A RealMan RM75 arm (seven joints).
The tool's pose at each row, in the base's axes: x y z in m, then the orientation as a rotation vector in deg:
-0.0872 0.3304 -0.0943 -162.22 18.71 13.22
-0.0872 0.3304 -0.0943 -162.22 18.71 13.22
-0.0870 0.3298 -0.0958 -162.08 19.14 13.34
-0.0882 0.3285 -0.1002 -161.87 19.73 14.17
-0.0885 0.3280 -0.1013 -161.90 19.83 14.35
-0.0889 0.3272 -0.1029 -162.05 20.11 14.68
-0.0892 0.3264 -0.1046 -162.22 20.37 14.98
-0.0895 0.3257 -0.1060 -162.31 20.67 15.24
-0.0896 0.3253 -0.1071 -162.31 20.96 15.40
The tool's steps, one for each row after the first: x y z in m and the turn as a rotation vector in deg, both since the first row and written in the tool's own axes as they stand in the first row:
0.0000 0.0000 0.0000 0.00 0.00 0.00
0.0006 0.0009 0.0012 0.10 -0.06 0.31
0.0005 0.0035 0.0052 0.15 -0.58 0.80
0.0005 0.0044 0.0061 0.08 -0.69 0.89
0.0006 0.0056 0.0074 -0.13 -0.85 1.11
0.0008 0.0069 0.0088 -0.36 -1.00 1.32
0.0009 0.0080 0.0100 -0.50 -1.12 1.55
0.0011 0.0087 0.0109 -0.55 -1.20 1.77

